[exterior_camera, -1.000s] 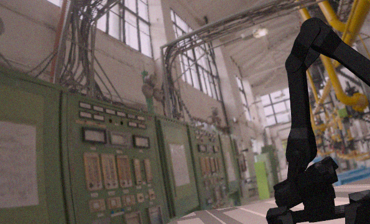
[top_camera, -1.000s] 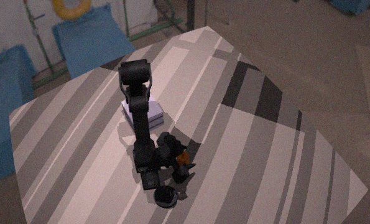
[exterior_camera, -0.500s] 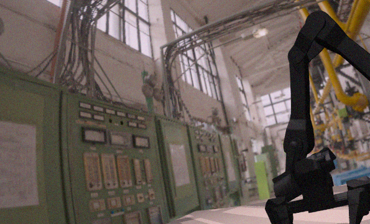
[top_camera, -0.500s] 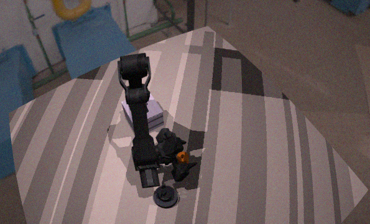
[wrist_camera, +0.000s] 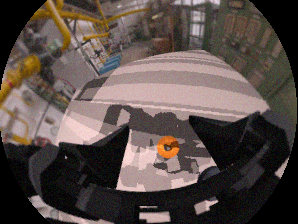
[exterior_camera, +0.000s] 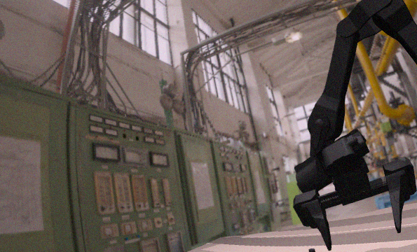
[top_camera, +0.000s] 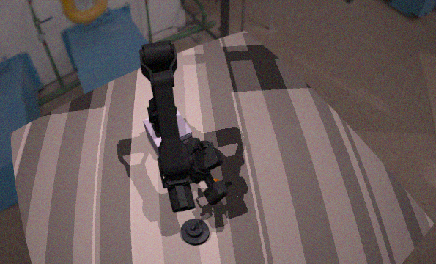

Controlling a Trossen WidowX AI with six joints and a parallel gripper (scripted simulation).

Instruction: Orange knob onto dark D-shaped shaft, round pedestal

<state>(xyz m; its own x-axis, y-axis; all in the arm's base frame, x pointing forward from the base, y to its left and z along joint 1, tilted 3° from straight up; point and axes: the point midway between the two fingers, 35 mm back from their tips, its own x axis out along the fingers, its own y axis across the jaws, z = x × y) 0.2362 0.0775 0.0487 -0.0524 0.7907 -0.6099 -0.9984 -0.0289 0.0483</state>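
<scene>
My gripper tip is now 1 cm short of the orange knob, 3 cm to the left of it and 8 cm above it. Round my gripper tip: round pedestal: 11 cm ahead, 15 cm to the right, 8 cm below.
</scene>
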